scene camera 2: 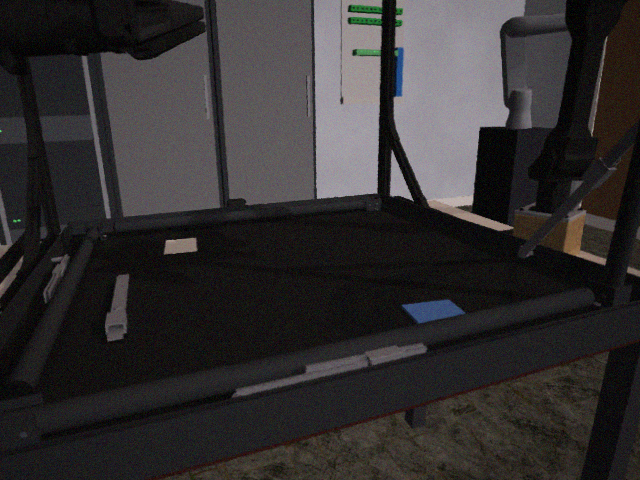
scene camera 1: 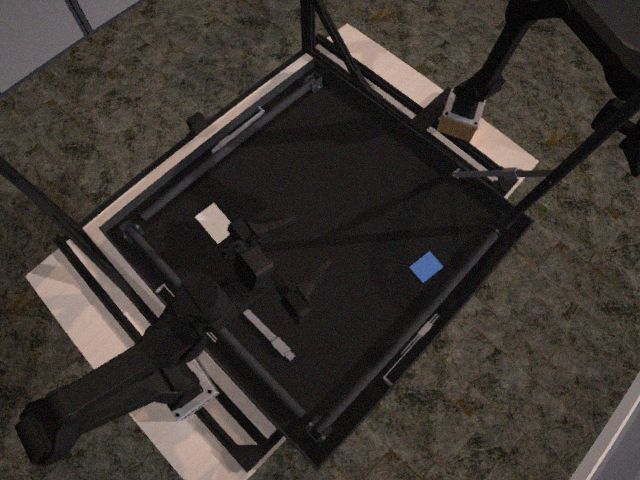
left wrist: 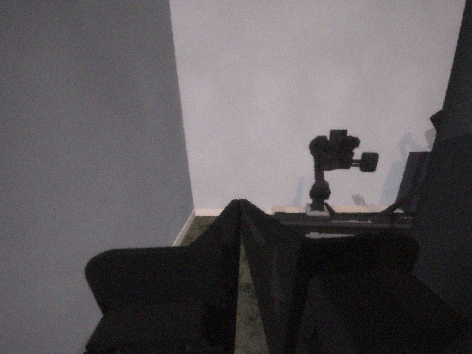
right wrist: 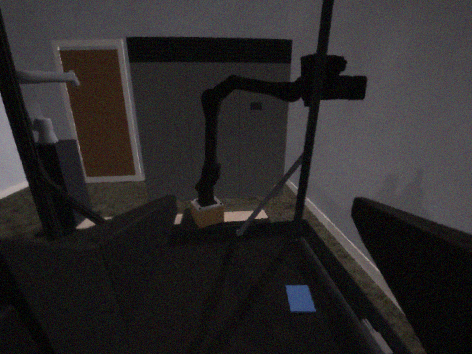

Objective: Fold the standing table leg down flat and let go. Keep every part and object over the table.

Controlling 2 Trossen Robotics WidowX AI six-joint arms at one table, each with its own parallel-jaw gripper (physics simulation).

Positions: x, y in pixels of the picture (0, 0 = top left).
Labels:
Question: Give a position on an upturned table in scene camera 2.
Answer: At 256, 288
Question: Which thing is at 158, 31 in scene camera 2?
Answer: The right gripper.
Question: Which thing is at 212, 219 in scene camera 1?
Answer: A white card.

